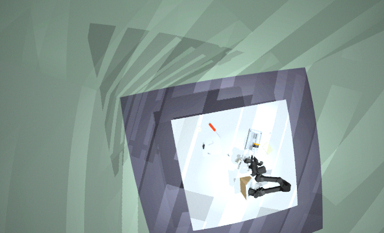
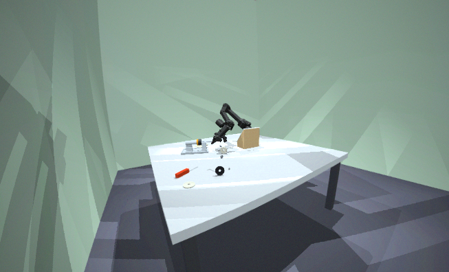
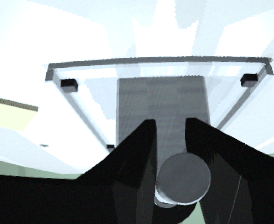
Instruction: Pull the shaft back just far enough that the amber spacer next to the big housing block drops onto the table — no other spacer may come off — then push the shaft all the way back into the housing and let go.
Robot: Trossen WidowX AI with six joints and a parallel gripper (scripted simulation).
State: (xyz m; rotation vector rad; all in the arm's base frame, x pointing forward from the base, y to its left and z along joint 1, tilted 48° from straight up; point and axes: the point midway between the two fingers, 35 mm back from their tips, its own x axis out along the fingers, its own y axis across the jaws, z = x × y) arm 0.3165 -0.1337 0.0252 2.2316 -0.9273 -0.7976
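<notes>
My gripper tip is 50 mm short of the thin shaft, 20 mm to the left of it and 20 mm below it. From my gripper tip the other things lie so: red-handled screwdriver 330 mm to the left, 320 mm ahead, 50 mm below; pale yellow square 210 mm to the right, 50 mm below, 10 mm ahead; white washer 490 mm to the left, 370 mm ahead, 50 mm below.
</notes>
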